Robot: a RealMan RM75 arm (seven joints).
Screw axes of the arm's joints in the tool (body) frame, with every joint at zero. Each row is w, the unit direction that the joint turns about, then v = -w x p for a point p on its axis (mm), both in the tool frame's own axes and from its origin. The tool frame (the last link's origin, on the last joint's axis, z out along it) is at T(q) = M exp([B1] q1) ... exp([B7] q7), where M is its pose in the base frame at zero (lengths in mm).
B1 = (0, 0, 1, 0, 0, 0)
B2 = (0, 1, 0, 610, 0, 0)
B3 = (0, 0, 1, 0, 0, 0)
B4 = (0, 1, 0, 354, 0, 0)
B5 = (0, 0, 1, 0, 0, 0)
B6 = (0, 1, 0, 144, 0, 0)
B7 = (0, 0, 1, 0, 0, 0)
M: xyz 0 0 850.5 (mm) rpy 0 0 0 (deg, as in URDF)
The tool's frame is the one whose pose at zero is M.
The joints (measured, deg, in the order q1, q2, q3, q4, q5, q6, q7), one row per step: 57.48, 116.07, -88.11, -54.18, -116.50, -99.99, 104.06; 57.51, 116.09, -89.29, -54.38, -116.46, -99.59, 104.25; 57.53, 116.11, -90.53, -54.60, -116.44, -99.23, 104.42; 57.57, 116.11, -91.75, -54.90, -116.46, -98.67, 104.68; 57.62, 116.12, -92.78, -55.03, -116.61, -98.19, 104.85; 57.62, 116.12, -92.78, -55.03, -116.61, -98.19, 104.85; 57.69, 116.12, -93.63, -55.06, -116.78, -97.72, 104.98; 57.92, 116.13, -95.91, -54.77, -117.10, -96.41, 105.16; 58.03, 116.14, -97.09, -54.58, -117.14, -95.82, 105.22; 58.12, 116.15, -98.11, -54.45, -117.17, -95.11, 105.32; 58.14, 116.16, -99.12, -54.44, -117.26, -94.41, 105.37; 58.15, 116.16, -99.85, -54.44, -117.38, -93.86, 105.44; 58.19, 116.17, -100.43, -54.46, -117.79, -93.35, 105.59
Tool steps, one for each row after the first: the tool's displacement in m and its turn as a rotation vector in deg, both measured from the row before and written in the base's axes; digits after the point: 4 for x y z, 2 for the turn. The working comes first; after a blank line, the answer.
Tool pose at each row, in the base's axes (x y z in m, rotation vector in deg; the steps are taken from these numbers as rounded here): 0.0728, 0.3321, -0.0527, 157.73, 13.79, 15.91; 0.0731, 0.3306, -0.0552, 157.42, 14.41, 16.95; 0.0735, 0.3289, -0.0578, 157.02, 15.11, 18.07; 0.0736, 0.3277, -0.0603, 156.88, 15.84, 19.16; 0.0742, 0.3268, -0.0625, 156.74, 16.42, 20.26; 0.0742, 0.3268, -0.0625, 156.74, 16.42, 20.26; 0.0749, 0.3264, -0.0644, 156.68, 16.88, 21.22; 0.0776, 0.3253, -0.0699, 156.38, 17.93, 23.64; 0.0790, 0.3243, -0.0727, 156.09, 18.43, 24.76; 0.0800, 0.3239, -0.0752, 156.04, 18.89, 25.63; 0.0811, 0.3233, -0.0776, 156.01, 19.50, 26.49; 0.0820, 0.3231, -0.0794, 156.05, 19.93, 27.18; 0.0830, 0.3236, -0.0807, 156.22, 20.32, 28.13

0.0003, -0.0015, -0.0025, -0.15, -0.67, 0.57; 0.0004, -0.0017, -0.0026, -0.21, -0.73, 0.63; 0.0001, -0.0012, -0.0025, 0.05, -0.66, 0.66; 0.0006, -0.0009, -0.0022, 0.06, -0.69, 0.56; 0.0000, 0.0000, 0.0000, 0.00, 0.00, 0.00; 0.0007, -0.0004, -0.0019, 0.12, -0.60, 0.46; 0.0027, -0.0011, -0.0055, 0.18, -1.54, 1.07; 0.0014, -0.0010, -0.0028, -0.05, -0.74, 0.50; 0.0010, -0.0004, -0.0025, 0.14, -0.53, 0.45; 0.0011, -0.0006, -0.0024, 0.16, -0.49, 0.55; 0.0009, -0.0002, -0.0018, 0.19, -0.39, 0.41; 0.0010, 0.0005, -0.0013, 0.38, -0.53, 0.42
